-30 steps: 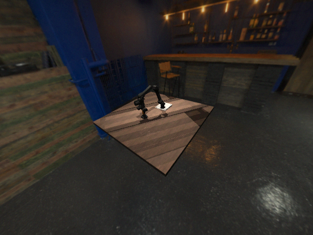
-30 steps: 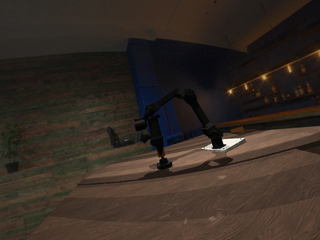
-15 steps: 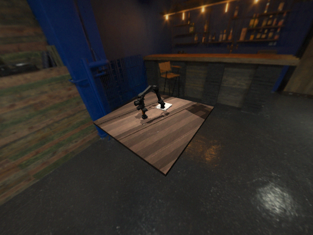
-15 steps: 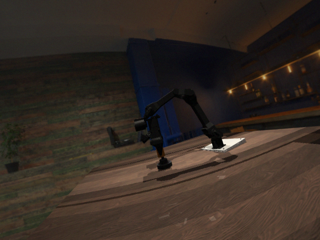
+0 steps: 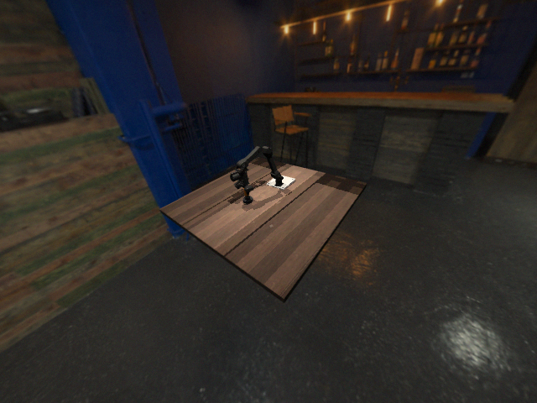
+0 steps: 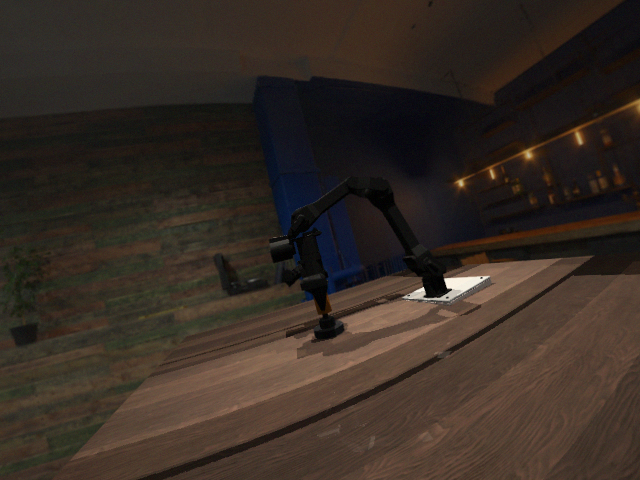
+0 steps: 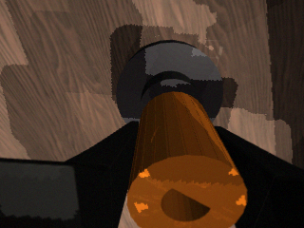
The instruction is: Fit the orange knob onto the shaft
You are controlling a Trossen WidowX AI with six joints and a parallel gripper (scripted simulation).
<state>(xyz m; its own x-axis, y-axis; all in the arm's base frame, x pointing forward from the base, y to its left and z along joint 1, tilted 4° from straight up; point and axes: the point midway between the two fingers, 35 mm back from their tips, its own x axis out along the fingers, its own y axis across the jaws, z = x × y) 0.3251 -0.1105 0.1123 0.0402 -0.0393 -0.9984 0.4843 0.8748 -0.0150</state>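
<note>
The orange knob is 20 mm above my gripper tip. From my gripper tip the other things lie so: dark round pedestal (40 mm below).
</note>
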